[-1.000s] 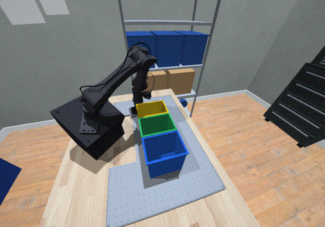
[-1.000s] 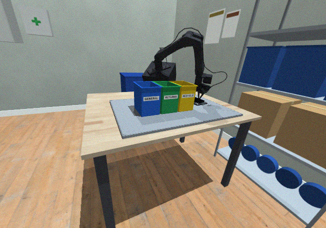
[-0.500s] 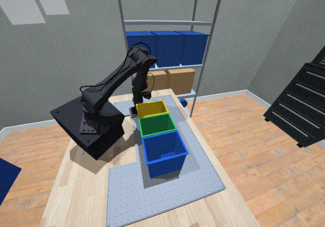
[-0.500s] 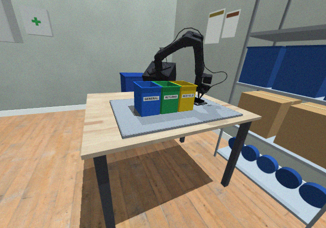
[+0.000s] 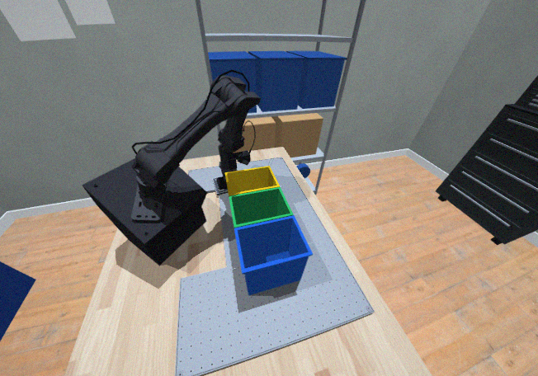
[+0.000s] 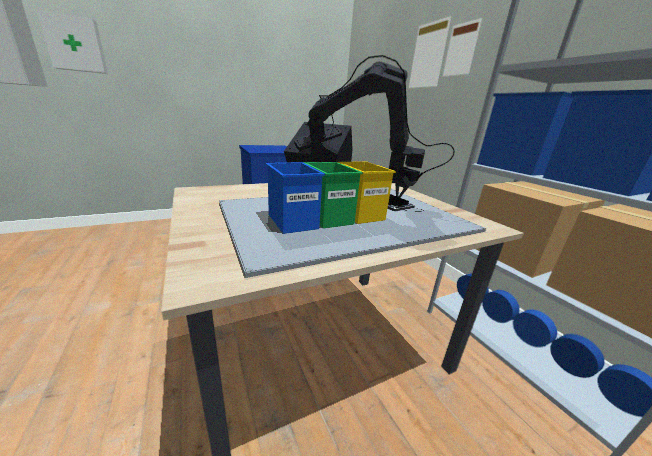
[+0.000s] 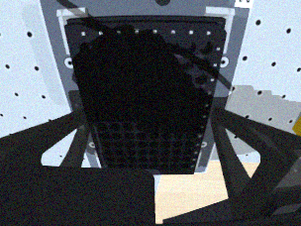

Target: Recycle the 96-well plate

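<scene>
My gripper is now right at the black 96-well plate. Also, from my hand: green returns bin: 340 mm to the right, 70 mm ahead, 70 mm above; then yellow recycle bin: 210 mm to the right, 70 mm ahead, 70 mm above; then plate nest N1: 10 mm below.
</scene>
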